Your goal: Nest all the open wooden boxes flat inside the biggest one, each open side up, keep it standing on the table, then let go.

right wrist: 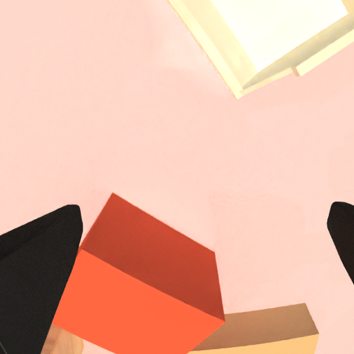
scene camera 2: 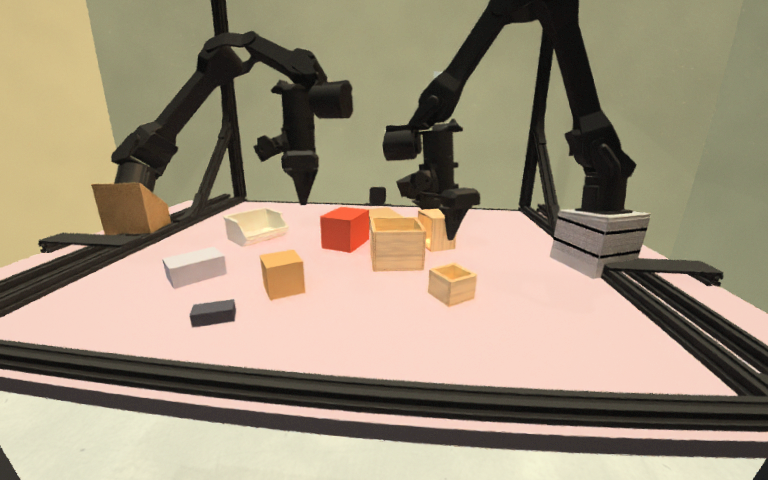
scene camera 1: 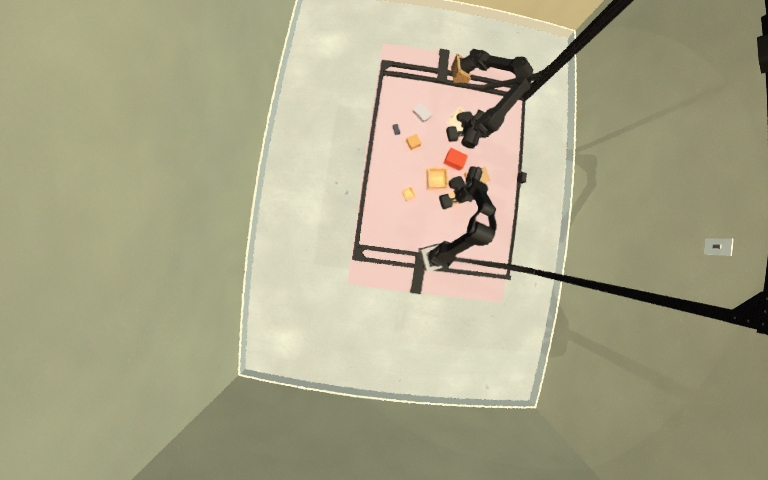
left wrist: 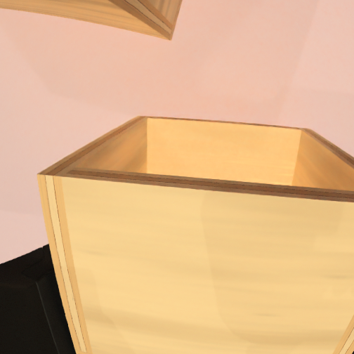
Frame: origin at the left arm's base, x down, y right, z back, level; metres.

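Seen in the pictures: left gripper, between the fingertips: point(scene camera 2: 440, 236) point(scene camera 1: 454, 200); right gripper, between the fingertips: point(scene camera 2: 303, 200) point(scene camera 1: 462, 138); left arm's base, origin of its link: point(scene camera 2: 602, 211) point(scene camera 1: 434, 257); right arm's base, origin of its link: point(scene camera 2: 131, 194) point(scene camera 1: 464, 65).
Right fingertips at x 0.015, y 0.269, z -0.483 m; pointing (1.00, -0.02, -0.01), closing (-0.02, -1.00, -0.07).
Note:
Pixels of each thing's top centre, then the offset from my right fingertips to it.
- biggest open wooden box, centre of its top: point(scene camera 2: 396, 223) point(scene camera 1: 438, 177) dx +0.015, dy -0.156, dz +0.145 m
- smaller open wooden box, centre of its top: point(scene camera 2: 437, 213) dx +0.017, dy -0.100, dz +0.251 m
- smallest open wooden box, centre of its top: point(scene camera 2: 453, 271) point(scene camera 1: 409, 193) dx +0.046, dy -0.298, dz +0.180 m
- red block, centre of its top: point(scene camera 2: 345, 213) point(scene camera 1: 457, 157) dx +0.020, dy -0.045, dz +0.078 m
- cream bin, centre of its top: point(scene camera 2: 255, 215) point(scene camera 1: 461, 120) dx +0.033, dy +0.035, dz -0.097 m
- orange block, centre of its top: point(scene camera 2: 280, 258) point(scene camera 1: 414, 140) dx +0.034, dy -0.212, dz -0.049 m
- grey block, centre of its top: point(scene camera 2: 193, 257) point(scene camera 1: 422, 111) dx +0.052, dy -0.130, dz -0.184 m
- dark block, centre of its top: point(scene camera 2: 212, 306) dx +0.067, dy -0.271, dz -0.135 m
The biggest open wooden box point(scene camera 1: 436, 178) point(scene camera 2: 397, 244) point(left wrist: 150, 15) stands open side up near the middle. A smaller open wooden box point(scene camera 2: 444, 240) point(left wrist: 200, 240) lies on its side beside it. My left gripper point(scene camera 1: 457, 192) point(scene camera 2: 444, 230) is shut across this box; its fingertips are mostly hidden. The smallest open wooden box point(scene camera 1: 408, 193) point(scene camera 2: 451, 285) stands open side up. Another wooden box point(scene camera 1: 484, 175) point(scene camera 2: 385, 213) point(right wrist: 270, 327) sits behind the biggest one; its opening is hidden. My right gripper point(scene camera 1: 459, 127) point(scene camera 2: 303, 201) point(right wrist: 208, 216) is open and empty above the table.
A red block point(scene camera 1: 455, 158) point(scene camera 2: 344, 229) point(right wrist: 140, 295) is beside the biggest box. A cream bin point(scene camera 2: 256, 227) point(right wrist: 295, 30) stands at the back left in scene camera 2. An orange block point(scene camera 2: 282, 275), grey block point(scene camera 2: 194, 267) and dark block point(scene camera 2: 212, 313) lie nearer the front.

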